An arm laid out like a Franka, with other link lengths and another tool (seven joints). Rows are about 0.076 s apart.
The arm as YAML. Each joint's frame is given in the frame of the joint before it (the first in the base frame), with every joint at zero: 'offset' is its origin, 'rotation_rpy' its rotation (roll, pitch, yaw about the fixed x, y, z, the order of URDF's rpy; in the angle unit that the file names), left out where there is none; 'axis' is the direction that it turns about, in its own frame. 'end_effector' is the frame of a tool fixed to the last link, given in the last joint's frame.
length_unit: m
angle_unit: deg
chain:
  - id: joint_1
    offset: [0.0, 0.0, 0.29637]
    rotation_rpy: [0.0, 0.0, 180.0]
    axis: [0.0, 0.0, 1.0]
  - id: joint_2
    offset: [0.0, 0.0, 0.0]
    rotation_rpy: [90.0, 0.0, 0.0]
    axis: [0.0, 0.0, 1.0]
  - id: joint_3
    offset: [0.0, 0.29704, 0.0]
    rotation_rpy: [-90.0, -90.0, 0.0]
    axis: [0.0, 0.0, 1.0]
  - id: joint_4
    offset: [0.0, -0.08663, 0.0]
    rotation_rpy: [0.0, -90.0, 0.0]
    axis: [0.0, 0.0, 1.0]
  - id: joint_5
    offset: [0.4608, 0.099, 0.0]
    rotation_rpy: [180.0, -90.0, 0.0]
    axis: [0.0, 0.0, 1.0]
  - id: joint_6
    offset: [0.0, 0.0, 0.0]
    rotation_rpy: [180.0, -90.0, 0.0]
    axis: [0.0, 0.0, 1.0]
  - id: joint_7
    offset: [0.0, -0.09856, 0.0]
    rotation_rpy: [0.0, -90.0, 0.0]
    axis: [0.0, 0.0, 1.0]
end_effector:
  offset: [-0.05, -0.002, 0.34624]
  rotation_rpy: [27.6, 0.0, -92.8]
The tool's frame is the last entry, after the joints.
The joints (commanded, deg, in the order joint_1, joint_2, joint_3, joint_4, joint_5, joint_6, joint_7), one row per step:
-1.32 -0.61 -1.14 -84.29 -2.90 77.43 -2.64
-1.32 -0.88 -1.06 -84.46 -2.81 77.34 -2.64
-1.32 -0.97 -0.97 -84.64 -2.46 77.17 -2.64
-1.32 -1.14 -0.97 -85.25 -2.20 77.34 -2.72
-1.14 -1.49 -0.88 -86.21 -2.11 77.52 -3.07
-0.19 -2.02 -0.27 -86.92 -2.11 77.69 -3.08
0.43 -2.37 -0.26 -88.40 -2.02 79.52 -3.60
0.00 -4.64 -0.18 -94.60 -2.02 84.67 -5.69
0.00 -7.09 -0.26 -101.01 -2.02 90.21 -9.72
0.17 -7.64 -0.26 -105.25 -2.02 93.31 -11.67
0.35 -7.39 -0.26 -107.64 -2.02 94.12 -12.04
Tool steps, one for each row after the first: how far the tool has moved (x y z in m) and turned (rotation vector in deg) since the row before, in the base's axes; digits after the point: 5 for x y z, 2 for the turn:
-0.00159 0.00145 0.00123 0.09 -0.01 0.09
-0.00179 0.00320 -0.00064 0.36 0.25 0.12
-0.00146 0.00170 -0.00330 0.28 0.26 0.11
-0.00334 0.00345 -0.00461 0.15 0.44 0.63
-0.00306 0.01592 -0.00071 -0.01 0.01 1.58
0.00430 0.00699 -0.00766 0.15 -0.68 1.22
0.00179 -0.00349 -0.02717 0.21 -1.14 1.91
-0.00108 -0.00086 -0.02754 0.33 -1.44 4.13
-0.00508 0.00171 -0.03026 0.15 0.66 2.22
-0.00923 0.00182 -0.02371 0.04 1.84 0.58

